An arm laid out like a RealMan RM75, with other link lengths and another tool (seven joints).
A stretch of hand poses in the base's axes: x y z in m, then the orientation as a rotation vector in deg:
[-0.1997 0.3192 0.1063 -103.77 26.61 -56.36]
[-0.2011 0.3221 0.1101 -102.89 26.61 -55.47]
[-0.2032 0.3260 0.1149 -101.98 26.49 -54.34]
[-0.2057 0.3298 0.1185 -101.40 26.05 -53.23]
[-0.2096 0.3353 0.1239 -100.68 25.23 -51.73]
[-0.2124 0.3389 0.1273 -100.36 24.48 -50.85]
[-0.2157 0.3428 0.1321 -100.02 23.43 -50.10]
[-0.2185 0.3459 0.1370 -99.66 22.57 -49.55]
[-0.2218 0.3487 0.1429 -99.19 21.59 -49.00]
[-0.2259 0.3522 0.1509 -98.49 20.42 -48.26]
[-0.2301 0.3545 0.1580 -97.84 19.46 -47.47]
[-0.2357 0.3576 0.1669 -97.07 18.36 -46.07]
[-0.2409 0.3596 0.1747 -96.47 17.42 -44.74]
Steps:
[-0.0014 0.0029 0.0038 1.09 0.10 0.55]
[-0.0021 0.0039 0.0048 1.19 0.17 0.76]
[-0.0025 0.0038 0.0036 0.83 0.16 0.94]
[-0.0039 0.0055 0.0054 1.01 0.15 1.42]
[-0.0028 0.0036 0.0034 0.44 0.01 1.01]
[-0.0033 0.0039 0.0048 0.34 -0.21 1.14]
[-0.0028 0.0031 0.0049 0.32 -0.25 0.91]
[-0.0033 0.0028 0.0059 0.39 -0.35 1.00]
[-0.0041 0.0035 0.0080 0.61 -0.42 1.25]
[-0.0042 0.0023 0.0071 0.62 -0.27 1.14]
[-0.0056 0.0031 0.0089 0.88 -0.03 1.60]
[-0.0052 0.0020 0.0078 0.74 0.08 1.44]

